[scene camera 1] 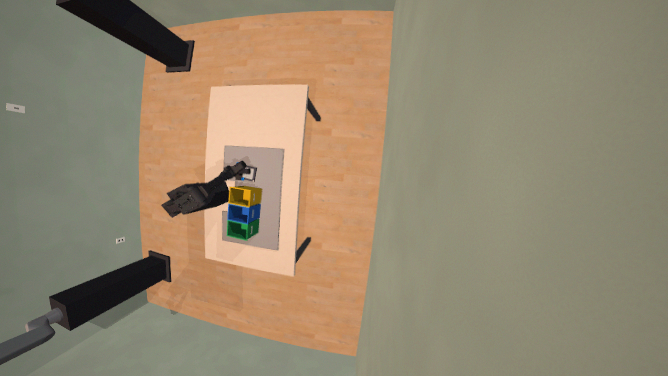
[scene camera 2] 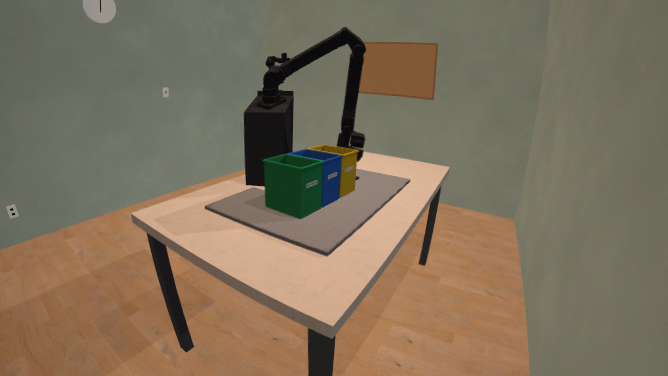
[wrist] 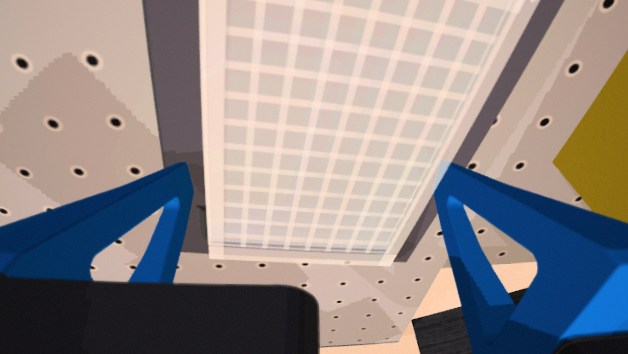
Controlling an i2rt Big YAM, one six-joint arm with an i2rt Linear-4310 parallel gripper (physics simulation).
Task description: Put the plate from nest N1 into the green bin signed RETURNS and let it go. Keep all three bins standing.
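Seen in the pictures: gripper, fingertip midpoint: (wrist: 313, 175); arm's base, origin of the base link: (scene camera 2: 271, 103).
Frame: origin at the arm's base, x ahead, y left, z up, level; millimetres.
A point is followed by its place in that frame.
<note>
The clear gridded plate (wrist: 320, 140) {x 255, y 220, z -343 mm} (scene camera 1: 251, 174) {x 308, y 208, z -337 mm} lies in a dark nest (wrist: 172, 75) {x 273, y 267, z -351 mm} on the pegboard mat. The nest's label does not show. My gripper (wrist: 313, 175) {x 235, y 221, z -347 mm} is open and empty, with its blue fingertips at either side of the plate in the wrist view; the right tip appears to overlap the plate's rim. The green bin (scene camera 1: 251, 229) {x 397, y -214, z -245 mm} (scene camera 2: 292, 190) {x 359, y -278, z -267 mm} stands upright at the far end of the row of bins from my gripper. Its sign is too small to read. The gripper is largely hidden behind the yellow bin in scene camera 2.
The blue bin (scene camera 1: 254, 213) {x 397, y -91, z -277 mm} (scene camera 2: 331, 185) {x 398, y -93, z -290 mm} stands upright between the green bin and the upright yellow bin (scene camera 1: 254, 196) {x 400, y 50, z -254 mm} (scene camera 2: 348, 175) {x 400, y 35, z -279 mm} (wrist: 595, 160) {x 247, y 104, z -345 mm}. The yellow bin is nearest the nest. All stand on the grey mat (scene camera 1: 270, 200) {x 484, y 15, z -362 mm} (scene camera 2: 325, 235) {x 525, y -325, z -363 mm} on the table (scene camera 1: 260, 110) {x 305, y 740, z -376 mm} (scene camera 2: 225, 255) {x 359, y -580, z -376 mm}.
</note>
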